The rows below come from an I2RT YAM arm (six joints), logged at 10 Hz.
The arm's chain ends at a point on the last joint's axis. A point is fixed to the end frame.
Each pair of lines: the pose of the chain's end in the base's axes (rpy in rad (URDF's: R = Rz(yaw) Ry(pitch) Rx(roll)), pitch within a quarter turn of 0, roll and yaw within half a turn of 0; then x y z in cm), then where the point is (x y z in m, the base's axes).
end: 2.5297, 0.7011, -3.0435, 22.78, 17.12, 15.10
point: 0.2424 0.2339 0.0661
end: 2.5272, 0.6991, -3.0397, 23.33, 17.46, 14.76
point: 0.2473 0.2375 0.0628
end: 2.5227, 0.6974, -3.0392, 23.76, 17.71, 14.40
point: 0.2512 0.2403 0.0594
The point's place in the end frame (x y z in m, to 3 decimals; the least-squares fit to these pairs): 0.039 0.005 0.099
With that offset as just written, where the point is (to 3 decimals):
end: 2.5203, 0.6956, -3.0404, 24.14, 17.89, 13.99
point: 0.255 0.242 0.055
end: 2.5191, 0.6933, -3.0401, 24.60, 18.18, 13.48
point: 0.259 0.245 0.050
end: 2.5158, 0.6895, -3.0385, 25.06, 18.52, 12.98
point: 0.263 0.249 0.045
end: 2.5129, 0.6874, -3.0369, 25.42, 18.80, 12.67
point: 0.266 0.252 0.042
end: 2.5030, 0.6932, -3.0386, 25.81, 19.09, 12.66
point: 0.270 0.256 0.043
